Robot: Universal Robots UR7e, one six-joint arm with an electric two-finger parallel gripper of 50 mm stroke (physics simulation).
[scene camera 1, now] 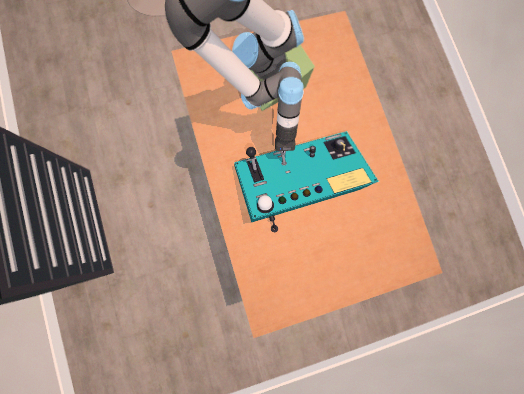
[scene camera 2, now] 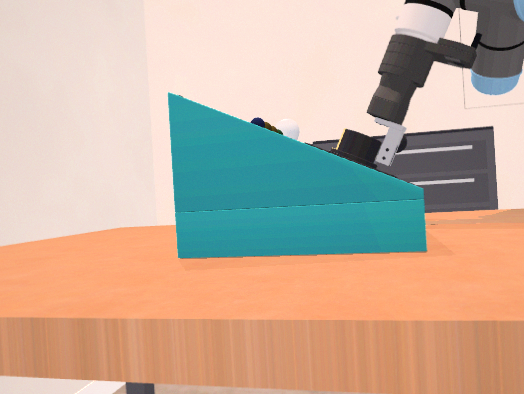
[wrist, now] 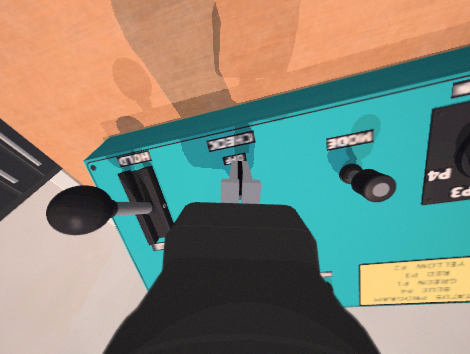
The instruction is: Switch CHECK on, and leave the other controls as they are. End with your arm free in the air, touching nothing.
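Seen in the pictures: gripper, between the fingertips: [scene camera 1: 282,153] [scene camera 2: 382,163] [wrist: 239,171]; arm's base, origin of its link: [scene camera 1: 269,61].
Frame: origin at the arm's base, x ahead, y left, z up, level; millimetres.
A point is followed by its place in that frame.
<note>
The teal sloped panel [scene camera 1: 310,167] {x 489, y 51, z 27 mm} [scene camera 2: 300,200] {x 472, y 269, z -34 mm} [wrist: 290,160] {x 418, y 15, z -8 mm} stands on the table. In the wrist view its CHECK label [wrist: 231,141] {x 392, y -46, z -22 mm} and the OFF label [wrist: 234,159] {x 410, y -46, z -13 mm} show just beyond my fingertips. The CHECK switch itself is hidden behind my fingers and gripper body, so its position cannot be told. My gripper [scene camera 1: 284,163] {x 407, y -40, z 12 mm} [scene camera 2: 384,164] {x 407, y -40, z 12 mm} [wrist: 239,171] {x 407, y -40, z 12 mm} is shut with nothing between the fingers. The fingertips are low over the panel face at the OFF label; whether they touch the panel or the switch cannot be told.
The HOLD lever [scene camera 1: 251,151] {x 392, y -168, z 76 mm} [wrist: 80,210] {x 378, y -154, z 66 mm} sticks up on one side of my gripper, the MODE knob [scene camera 1: 312,151] {x 431, y 71, z 42 mm} [wrist: 377,186] {x 414, y 72, z 44 mm} on the other. Beyond MODE is the rotary dial [scene camera 1: 341,145] {x 430, y 192, z 41 mm} [scene camera 2: 357,145] {x 419, y 217, z 21 mm}. A white dome [scene camera 1: 265,203] {x 601, y -165, z 121 mm} [scene camera 2: 288,129] {x 584, y -139, z 97 mm} and several small lamps line the far edge. A green block [scene camera 1: 301,62] {x 63, y 114, z 63 mm} is under the arm.
</note>
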